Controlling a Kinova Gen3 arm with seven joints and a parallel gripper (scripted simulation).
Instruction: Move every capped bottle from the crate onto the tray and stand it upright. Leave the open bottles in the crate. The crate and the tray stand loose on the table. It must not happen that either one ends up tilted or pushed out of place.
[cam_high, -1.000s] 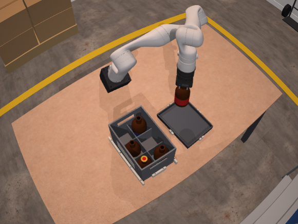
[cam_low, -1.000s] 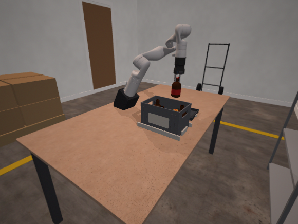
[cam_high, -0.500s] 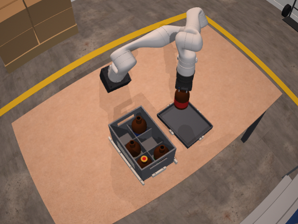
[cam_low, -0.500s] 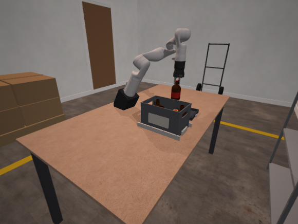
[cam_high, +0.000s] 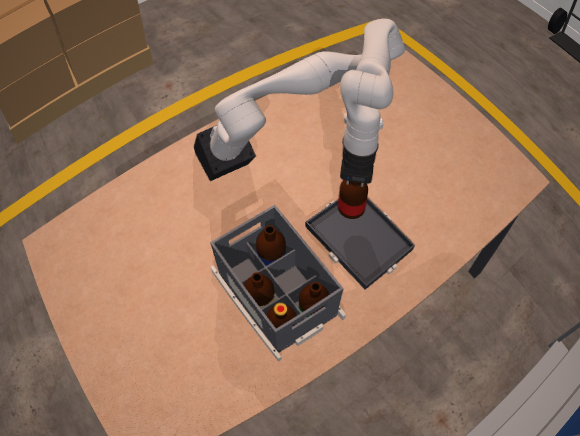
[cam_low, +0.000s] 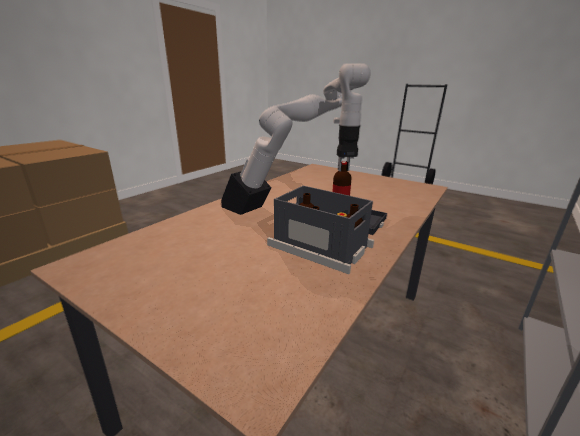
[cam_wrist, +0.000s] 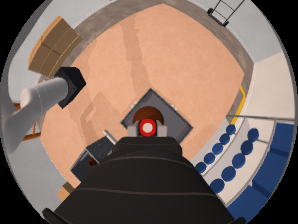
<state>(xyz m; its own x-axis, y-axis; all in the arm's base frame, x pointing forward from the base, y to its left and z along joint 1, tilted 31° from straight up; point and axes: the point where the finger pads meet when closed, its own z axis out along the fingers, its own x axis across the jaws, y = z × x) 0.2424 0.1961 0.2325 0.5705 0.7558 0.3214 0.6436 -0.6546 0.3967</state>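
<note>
My gripper is now 6 cm above the bottle. From my hand the other things lie so: dark tray 21 cm below, 5 cm ahead, 1 cm to the left; dark grey crate 27 cm to the right, 14 cm below, 7 cm ahead.
</note>
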